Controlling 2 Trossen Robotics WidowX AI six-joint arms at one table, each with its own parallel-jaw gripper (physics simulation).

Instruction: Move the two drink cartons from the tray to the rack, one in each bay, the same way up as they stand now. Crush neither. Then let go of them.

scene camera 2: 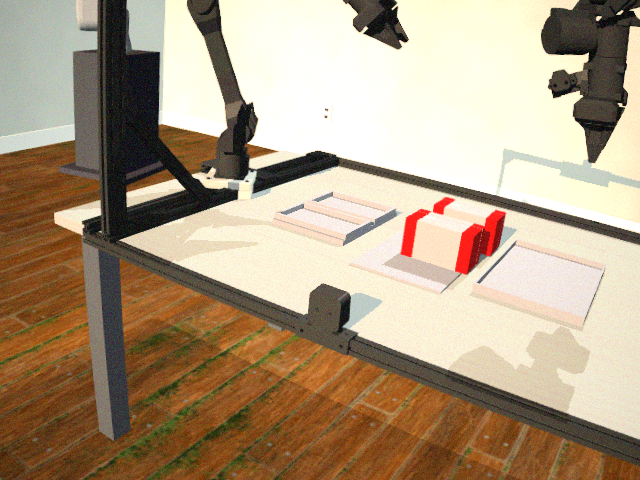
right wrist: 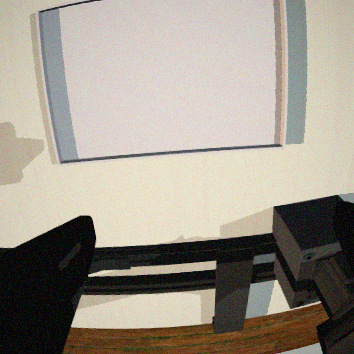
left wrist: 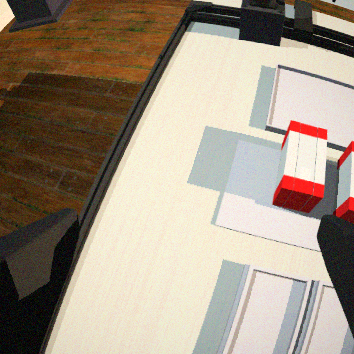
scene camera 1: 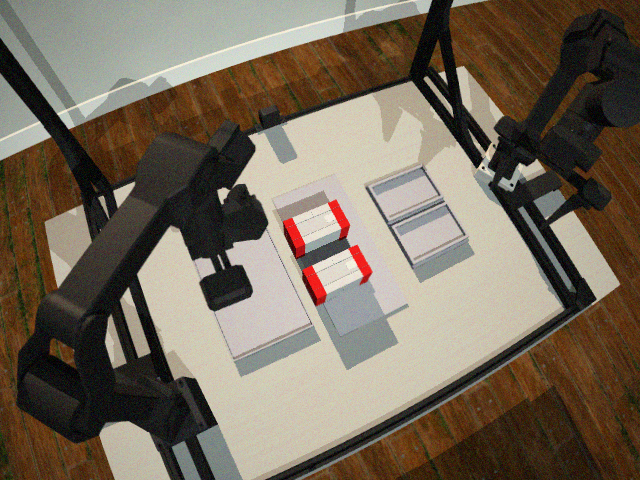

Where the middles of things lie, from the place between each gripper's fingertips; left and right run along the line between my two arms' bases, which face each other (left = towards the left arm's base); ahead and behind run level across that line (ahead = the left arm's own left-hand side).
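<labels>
There's a pale mat (scene camera 1: 380, 295) that's 34 cm below my left hand, 19 cm behind it and 14 cm to the right of it. The grey tray (scene camera 1: 275, 311) is 33 cm below that same left hand, 34 cm to the right of it and 23 cm behind it.
My right hand is 22 cm above the grey tray, 1 cm past it and 4 cm to the right of it. As for the pale mat, it's 22 cm below my right hand, 24 cm to the left of it and 4 cm ahead of it.
</labels>
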